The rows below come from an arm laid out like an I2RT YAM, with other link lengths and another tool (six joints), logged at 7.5 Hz.
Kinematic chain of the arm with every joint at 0, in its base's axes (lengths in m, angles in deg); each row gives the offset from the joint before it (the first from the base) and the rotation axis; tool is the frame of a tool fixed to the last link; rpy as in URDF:
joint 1: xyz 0 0 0.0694 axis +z
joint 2: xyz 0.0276 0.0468 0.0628 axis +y
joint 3: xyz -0.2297 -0.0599 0 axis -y
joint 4: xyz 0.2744 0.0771 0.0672 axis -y
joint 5: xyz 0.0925 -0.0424 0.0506 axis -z
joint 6: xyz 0.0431 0 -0.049 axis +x
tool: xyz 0.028 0.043 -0.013 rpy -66.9 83.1 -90
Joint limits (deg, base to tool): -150..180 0..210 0..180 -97..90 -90..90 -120..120
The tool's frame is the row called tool.
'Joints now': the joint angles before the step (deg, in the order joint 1, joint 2, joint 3, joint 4, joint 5, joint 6). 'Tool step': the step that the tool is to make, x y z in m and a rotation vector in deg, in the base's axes. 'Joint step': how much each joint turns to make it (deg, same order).
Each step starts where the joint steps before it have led.
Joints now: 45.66 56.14 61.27 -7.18 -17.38 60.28
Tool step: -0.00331 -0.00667 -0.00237 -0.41 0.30 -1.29
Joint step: -0.22 -2.17 -1.31 -1.38 1.07 -0.03
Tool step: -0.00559 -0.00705 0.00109 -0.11 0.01 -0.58
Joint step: -0.09 -2.20 -0.74 -1.55 0.49 -0.05
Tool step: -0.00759 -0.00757 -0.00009 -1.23 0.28 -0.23
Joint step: 0.00 -2.38 -0.25 -3.39 0.27 -0.68
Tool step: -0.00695 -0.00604 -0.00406 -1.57 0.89 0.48
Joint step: -0.01 -2.09 -0.57 -3.41 -0.44 -0.53
